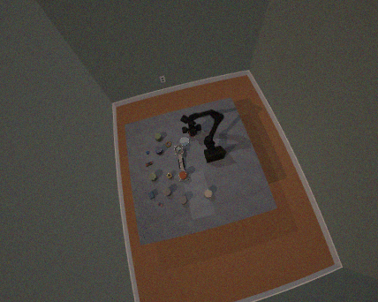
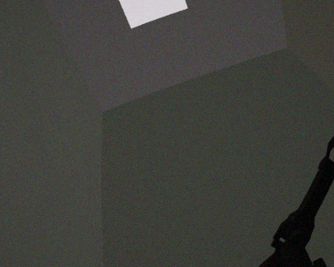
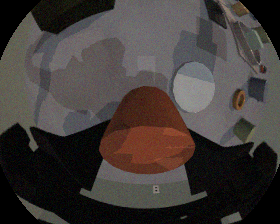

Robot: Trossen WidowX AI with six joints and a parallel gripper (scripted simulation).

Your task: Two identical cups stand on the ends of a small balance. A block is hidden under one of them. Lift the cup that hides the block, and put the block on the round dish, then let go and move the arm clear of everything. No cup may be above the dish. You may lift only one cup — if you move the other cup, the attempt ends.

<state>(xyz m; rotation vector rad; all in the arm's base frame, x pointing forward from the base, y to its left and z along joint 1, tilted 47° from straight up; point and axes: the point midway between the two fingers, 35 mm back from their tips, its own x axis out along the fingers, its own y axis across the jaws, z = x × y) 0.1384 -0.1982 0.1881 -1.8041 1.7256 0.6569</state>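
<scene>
My gripper tip is 20 mm to the left of the orange cup and 10 mm below it. Also, from my gripper tip: balance beam: 170 mm ahead, 280 mm to the left, 30 mm below.
</scene>
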